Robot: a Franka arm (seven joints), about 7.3 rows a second.
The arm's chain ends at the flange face. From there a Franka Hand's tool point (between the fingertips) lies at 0.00 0.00 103.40 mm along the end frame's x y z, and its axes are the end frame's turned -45 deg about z.
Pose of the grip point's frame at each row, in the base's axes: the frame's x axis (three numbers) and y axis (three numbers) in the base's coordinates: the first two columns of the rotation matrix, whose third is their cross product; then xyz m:
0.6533, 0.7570, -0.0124, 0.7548, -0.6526, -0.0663, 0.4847, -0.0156, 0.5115
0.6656, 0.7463, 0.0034, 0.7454, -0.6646, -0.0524, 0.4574, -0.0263, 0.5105
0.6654, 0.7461, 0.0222, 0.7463, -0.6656, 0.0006, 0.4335, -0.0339, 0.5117
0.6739, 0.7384, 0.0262, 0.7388, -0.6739, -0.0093, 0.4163, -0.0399, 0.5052
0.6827, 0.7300, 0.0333, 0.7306, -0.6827, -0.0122, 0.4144, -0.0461, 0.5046
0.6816, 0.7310, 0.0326, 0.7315, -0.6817, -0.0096, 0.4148, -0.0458, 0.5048
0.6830, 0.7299, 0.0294, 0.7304, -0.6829, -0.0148, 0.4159, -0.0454, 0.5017
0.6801, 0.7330, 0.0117, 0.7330, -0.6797, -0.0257, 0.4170, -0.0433, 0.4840
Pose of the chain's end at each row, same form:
0.9957, 0.0738, -0.0556, 0.0718, -0.9967, -0.0381, 0.4907, -0.0191, 0.6147
0.9977, 0.0578, -0.0346, 0.0564, -0.9977, -0.0395, 0.4612, -0.0302, 0.6138
0.9982, 0.0569, 0.0161, 0.0572, -0.9982, -0.0153, 0.4319, -0.0356, 0.6151
0.9989, 0.0456, 0.0120, 0.0459, -0.9986, -0.0251, 0.4152, -0.0425, 0.6086
0.9994, 0.0334, 0.0149, 0.0339, -0.9989, -0.0322, 0.4130, -0.0495, 0.6079
0.9992, 0.0349, 0.0163, 0.0353, -0.9989, -0.0298, 0.4132, -0.0489, 0.6081
0.9994, 0.0332, 0.0103, 0.0335, -0.9990, -0.0313, 0.4149, -0.0487, 0.6051
0.9992, 0.0377, -0.0099, 0.0374, -0.9989, -0.0264, 0.4181, -0.0460, 0.5874

